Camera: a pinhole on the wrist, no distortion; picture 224 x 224 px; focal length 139.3 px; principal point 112.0 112.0 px. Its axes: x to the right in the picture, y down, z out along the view. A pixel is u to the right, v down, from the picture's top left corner.
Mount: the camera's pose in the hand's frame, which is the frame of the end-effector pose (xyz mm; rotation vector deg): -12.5 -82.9 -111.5 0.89 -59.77 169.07
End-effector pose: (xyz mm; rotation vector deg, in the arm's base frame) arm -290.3 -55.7 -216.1 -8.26 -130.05 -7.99
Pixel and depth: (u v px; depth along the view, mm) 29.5 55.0 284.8
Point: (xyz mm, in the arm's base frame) -554.7 -190.0 -220.1
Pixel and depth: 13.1 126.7 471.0
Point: -726.3 -419.3 -132.3
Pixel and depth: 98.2 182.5 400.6
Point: -435.6 -529.8 -268.3
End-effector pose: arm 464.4 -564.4 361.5 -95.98 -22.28 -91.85
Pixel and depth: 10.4 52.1 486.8
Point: 643.5 -237.8 797.4
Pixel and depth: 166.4 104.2 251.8
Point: 356.6 -316.7 338.7
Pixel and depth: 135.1 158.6 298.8
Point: 257.6 -277.2 417.6
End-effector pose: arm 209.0 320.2 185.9 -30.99 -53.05 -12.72
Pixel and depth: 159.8 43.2 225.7
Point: 7.5 271.8 228.2
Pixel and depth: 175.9 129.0 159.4
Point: 77.6 149.8 186.4
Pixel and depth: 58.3 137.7 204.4
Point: 134.5 131.4 334.2
